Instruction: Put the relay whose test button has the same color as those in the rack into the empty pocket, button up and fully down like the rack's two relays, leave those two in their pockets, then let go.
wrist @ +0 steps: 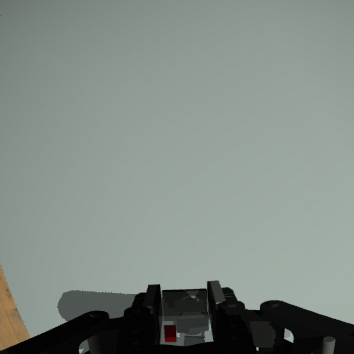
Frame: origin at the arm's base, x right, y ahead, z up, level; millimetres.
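Seen in the pictures: gripper, fingertip midpoint: (184, 297).
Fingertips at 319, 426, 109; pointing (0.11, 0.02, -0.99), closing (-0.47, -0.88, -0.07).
Note:
A point is followed by its place in that frame, as x, y, z.
A clear-cased relay (186, 315) @[317, 424, 139] with a red test button at its lower left is between the two fingertips at the bottom of the wrist view. My gripper (184, 297) @[319, 426, 109] is shut on it, one finger pad against each side. The relay's pins and underside are hidden. The rack, its two relays and the empty pocket do not show in this view.
A pale grey-green table top (175, 150) @[427, 379, -23] fills most of the view. Brown wooden floor (9, 312) shows past its edge at the lower left. A dark rounded shadow lies on the table left of the gripper.

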